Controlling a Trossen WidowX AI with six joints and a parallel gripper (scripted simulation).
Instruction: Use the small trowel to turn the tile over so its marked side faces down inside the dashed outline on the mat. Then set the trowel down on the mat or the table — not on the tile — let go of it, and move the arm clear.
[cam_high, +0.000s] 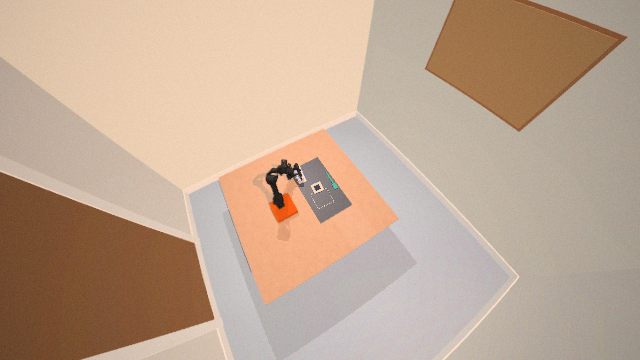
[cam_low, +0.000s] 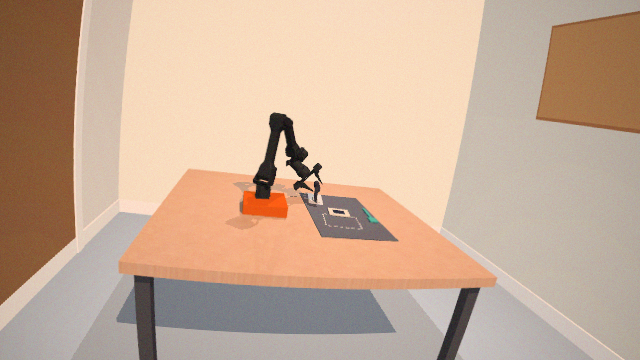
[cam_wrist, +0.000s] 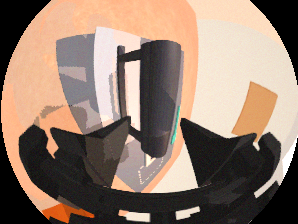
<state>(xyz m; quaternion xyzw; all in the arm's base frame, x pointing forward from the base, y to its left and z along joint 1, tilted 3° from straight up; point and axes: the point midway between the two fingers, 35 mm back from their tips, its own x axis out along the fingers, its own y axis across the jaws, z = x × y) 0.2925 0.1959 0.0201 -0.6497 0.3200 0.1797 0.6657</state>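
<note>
Now: the small trowel 3 cm below my gripper tip and 1 cm behind it. From my gripper tip the other things lie so: white tile 21 cm to the right, 6 cm below, 6 cm ahead; grey mat 21 cm to the right, 9 cm below, 8 cm ahead; teal strip 24 cm to the right, 22 cm ahead, 6 cm below.
</note>
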